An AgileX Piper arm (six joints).
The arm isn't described. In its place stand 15 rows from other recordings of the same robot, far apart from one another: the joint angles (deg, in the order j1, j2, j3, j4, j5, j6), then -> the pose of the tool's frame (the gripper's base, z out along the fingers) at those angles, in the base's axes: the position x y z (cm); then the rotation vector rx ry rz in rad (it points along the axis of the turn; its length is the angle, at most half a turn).
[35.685 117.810 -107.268 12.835 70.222 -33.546] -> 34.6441 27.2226 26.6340 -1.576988 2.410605 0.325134
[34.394 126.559 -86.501 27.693 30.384 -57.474] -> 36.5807 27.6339 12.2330 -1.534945 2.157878 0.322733
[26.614 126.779 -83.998 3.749 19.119 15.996] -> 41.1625 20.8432 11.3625 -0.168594 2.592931 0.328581
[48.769 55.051 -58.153 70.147 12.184 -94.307] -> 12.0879 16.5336 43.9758 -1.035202 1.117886 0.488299
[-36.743 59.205 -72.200 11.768 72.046 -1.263] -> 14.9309 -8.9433 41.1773 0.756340 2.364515 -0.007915
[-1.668 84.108 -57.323 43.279 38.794 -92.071] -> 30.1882 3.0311 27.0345 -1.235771 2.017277 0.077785
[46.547 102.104 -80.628 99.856 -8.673 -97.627] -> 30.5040 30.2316 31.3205 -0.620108 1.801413 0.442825
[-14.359 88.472 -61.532 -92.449 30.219 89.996] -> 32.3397 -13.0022 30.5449 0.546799 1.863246 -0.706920
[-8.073 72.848 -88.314 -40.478 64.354 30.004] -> 22.9722 -8.6370 46.7794 0.666838 2.052266 -0.673214
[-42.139 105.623 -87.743 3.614 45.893 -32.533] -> 30.6625 -27.1882 27.2397 0.262899 2.634683 -0.388058
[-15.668 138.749 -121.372 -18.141 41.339 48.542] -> 51.6711 -16.4366 17.7442 1.125261 2.186844 -0.112964
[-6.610 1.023 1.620 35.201 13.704 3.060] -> 5.8078 0.5780 18.4943 0.561570 1.660094 0.514029
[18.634 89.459 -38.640 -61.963 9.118 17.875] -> 27.3380 7.8751 17.2077 -1.224935 2.143240 -0.364111
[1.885 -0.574 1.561 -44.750 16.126 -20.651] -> 5.4841 -1.5999 18.6454 -0.848531 1.587274 -0.964337
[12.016 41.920 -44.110 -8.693 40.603 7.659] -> 13.6421 1.9885 34.4143 -0.148107 2.140168 0.027061
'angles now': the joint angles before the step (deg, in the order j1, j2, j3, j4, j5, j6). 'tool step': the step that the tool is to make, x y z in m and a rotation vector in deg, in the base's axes. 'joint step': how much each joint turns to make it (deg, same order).
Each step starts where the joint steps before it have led.
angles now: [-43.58 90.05 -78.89 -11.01 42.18 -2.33]
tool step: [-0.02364 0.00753 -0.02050 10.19 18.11 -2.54]
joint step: [-0.39 1.02 0.00 -3.68 19.23 -2.00]
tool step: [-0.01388 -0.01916 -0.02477 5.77 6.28 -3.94]
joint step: [-3.89 3.95 -0.02 0.03 4.47 -1.16]
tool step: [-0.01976 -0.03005 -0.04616 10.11 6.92 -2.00]
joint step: [-6.17 7.55 -0.04 2.06 3.58 -5.67]
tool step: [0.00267 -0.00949 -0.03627 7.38 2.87 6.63]
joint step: [-1.01 5.81 0.00 2.00 0.27 -8.57]
